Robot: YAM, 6 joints.
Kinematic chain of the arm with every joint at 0, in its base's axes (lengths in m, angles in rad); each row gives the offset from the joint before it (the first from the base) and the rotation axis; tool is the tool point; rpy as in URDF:
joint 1: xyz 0 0 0.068 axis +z
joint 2: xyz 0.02 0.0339 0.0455 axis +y
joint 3: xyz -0.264 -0.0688 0 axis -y
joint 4: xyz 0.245 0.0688 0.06 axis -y
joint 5: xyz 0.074 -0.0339 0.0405 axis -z
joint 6: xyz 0.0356 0 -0.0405 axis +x
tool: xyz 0 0 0 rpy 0 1.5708 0
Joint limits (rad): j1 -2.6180..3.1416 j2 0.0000..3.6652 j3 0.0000..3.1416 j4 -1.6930..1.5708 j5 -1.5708..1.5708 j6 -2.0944..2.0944
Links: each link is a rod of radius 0.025 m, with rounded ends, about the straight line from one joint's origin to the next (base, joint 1, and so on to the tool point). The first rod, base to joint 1, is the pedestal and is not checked.
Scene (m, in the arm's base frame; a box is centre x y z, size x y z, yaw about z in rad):
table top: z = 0
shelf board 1: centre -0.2 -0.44 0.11 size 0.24 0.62 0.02 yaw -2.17
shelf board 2: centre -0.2 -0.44 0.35 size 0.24 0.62 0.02 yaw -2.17
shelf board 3: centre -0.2 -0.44 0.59 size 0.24 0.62 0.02 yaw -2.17
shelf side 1: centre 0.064 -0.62 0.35 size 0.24 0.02 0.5 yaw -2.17
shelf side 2: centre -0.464 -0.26 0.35 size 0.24 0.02 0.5 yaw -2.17
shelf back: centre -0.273 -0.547 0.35 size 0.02 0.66 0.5 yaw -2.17
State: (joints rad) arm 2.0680 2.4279 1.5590 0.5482 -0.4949 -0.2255
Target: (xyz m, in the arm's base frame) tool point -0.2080 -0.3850 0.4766
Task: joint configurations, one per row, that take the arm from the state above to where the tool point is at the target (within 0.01 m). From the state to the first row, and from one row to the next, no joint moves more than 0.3 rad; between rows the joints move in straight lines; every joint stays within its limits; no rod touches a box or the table.
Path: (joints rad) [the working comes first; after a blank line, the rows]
Joints at the target: 1.1232 0.5192 2.3727 1.1559 -0.6268 -0.2255
Straight joint move there: touches shelf board 3.

1: 1.9657 2.1524 1.5266 0.6563 -0.5298 -0.2255
2: 1.8633 1.8769 1.4942 0.7644 -0.5646 -0.2255
3: 1.7610 1.6014 1.4617 0.8726 -0.5995 -0.2255
4: 1.6586 1.3259 1.4293 0.9807 -0.6344 -0.2255
5: 1.5563 1.0504 1.3969 1.0888 -0.6693 -0.2255
6: 1.4539 0.7749 1.3645 1.1969 -0.7041 -0.2255
7: 1.3516 0.4994 1.3320 1.3050 -0.7390 -0.2255
8: 1.2492 0.2238 1.2996 1.4131 -0.7739 -0.2255
9: 1.2177 0.2977 1.5679 1.3488 -0.7371 -0.2255
10: 1.1862 0.3715 1.8361 1.2845 -0.7003 -0.2255
11: 1.1547 0.4454 2.1044 1.2202 -0.6636 -0.2255
12: 1.1232 0.5192 2.3727 1.1559 -0.6268 -0.2255

